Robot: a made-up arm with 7 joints.
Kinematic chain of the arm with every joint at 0, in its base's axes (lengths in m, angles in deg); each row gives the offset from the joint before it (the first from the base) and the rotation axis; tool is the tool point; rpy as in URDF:
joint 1: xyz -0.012 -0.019 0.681 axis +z
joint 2: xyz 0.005 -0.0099 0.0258 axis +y
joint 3: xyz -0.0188 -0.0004 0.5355 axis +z
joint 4: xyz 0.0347 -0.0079 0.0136 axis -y
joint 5: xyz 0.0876 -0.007 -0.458 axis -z
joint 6: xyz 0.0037 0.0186 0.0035 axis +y
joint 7: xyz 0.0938 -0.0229 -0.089 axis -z
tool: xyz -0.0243 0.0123 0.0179 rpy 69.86 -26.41 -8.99
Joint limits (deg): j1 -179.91..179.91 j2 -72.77..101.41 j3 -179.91..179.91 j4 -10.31..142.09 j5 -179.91..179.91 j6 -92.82..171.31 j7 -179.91..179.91
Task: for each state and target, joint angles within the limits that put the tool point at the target. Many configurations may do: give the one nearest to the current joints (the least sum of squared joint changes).
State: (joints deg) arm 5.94 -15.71 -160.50 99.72 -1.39 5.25 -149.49
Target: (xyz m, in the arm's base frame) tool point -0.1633 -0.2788 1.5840
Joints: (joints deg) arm 14.52 23.92 -155.27 86.06 -1.69 -1.11 -148.32
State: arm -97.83 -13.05 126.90 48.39 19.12 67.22 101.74
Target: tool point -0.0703 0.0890 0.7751
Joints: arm -66.88 21.28 157.25 7.07 29.80 106.93 95.33
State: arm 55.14 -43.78 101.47 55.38 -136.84 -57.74 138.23
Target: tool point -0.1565 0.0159 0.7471
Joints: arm 34.28 -42.55 88.63 16.60 -158.11 -30.88 133.87
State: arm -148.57 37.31 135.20 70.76 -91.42 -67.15 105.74
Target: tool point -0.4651 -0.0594 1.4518
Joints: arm -177.17 59.78 159.91 107.91 -79.01 -57.09 107.64
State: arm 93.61 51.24 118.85 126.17 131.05 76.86 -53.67
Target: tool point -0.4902 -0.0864 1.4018
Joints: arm 106.58 34.39 120.05 85.86 127.37 73.95 -55.05
